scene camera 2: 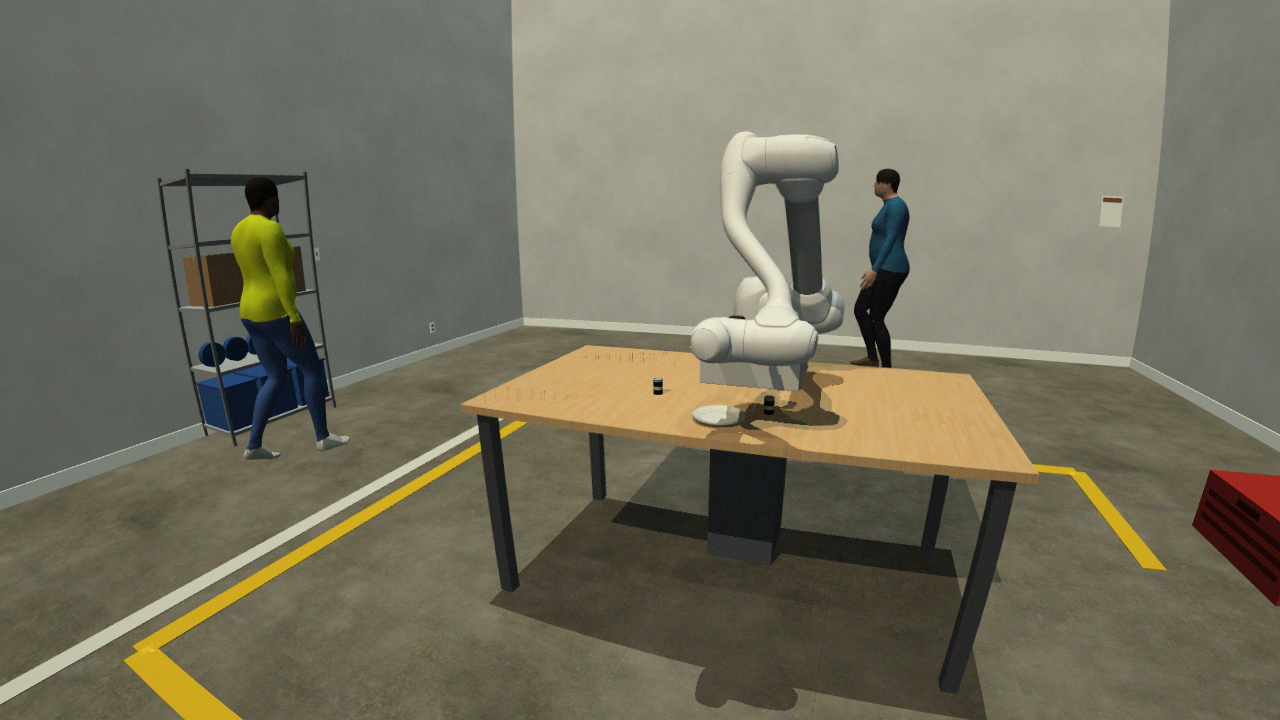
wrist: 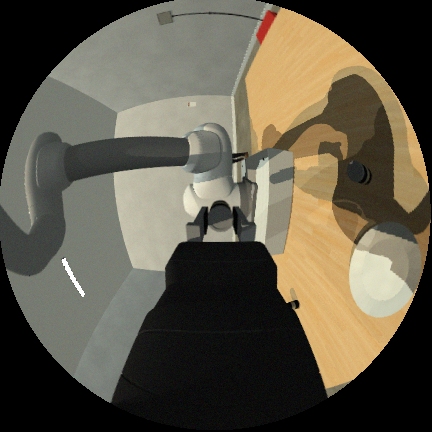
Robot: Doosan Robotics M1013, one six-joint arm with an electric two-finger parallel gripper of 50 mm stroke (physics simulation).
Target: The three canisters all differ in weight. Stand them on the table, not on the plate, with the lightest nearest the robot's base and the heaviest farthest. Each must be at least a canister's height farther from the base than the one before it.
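Pixels of known places: gripper, fingertip midpoint: (wrist: 219,214); arm's base, link origin: (wrist: 248,199).
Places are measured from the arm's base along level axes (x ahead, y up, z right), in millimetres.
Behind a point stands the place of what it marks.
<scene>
My gripper (wrist: 219,214) {x 370, y 163, z -113 mm} is shut on a dark canister (wrist: 220,216) {x 378, y 163, z -115 mm}, seen end-on between the two fingertips in the wrist view. The gripper points sideways toward the robot's base, above the table; in scene camera 2 it is hidden behind the arm. A second black canister (scene camera 2: 768,405) {x 423, y -52, z -198 mm} (wrist: 357,171) {x 414, y -32, z -195 mm} stands on the table (scene camera 2: 904,411) {x 211, y -82, z -571 mm} (wrist: 320,345) {x 561, y -82, z 164 mm} in the arm's shadow, beside the plate. A third black canister with a pale band (scene camera 2: 657,385) {x 406, y -50, z 185 mm} (wrist: 295,304) {x 398, y -69, z 178 mm} stands farther to the left in scene camera 2. The white plate (scene camera 2: 717,415) {x 505, y -77, z -72 mm} (wrist: 382,280) {x 527, y -77, z -68 mm} holds no canister.
A pale grey block (scene camera 2: 750,373) {x 186, y -34, z -53 mm} (wrist: 280,210) {x 189, y -44, z -33 mm} shows at the robot's base side, below the forearm. A person in yellow (scene camera 2: 262,268) stands by the shelf unit (scene camera 2: 189,214) at the left. A person in blue (scene camera 2: 889,234) stands behind the table. A red cabinet (scene camera 2: 1248,528) is at the right.
</scene>
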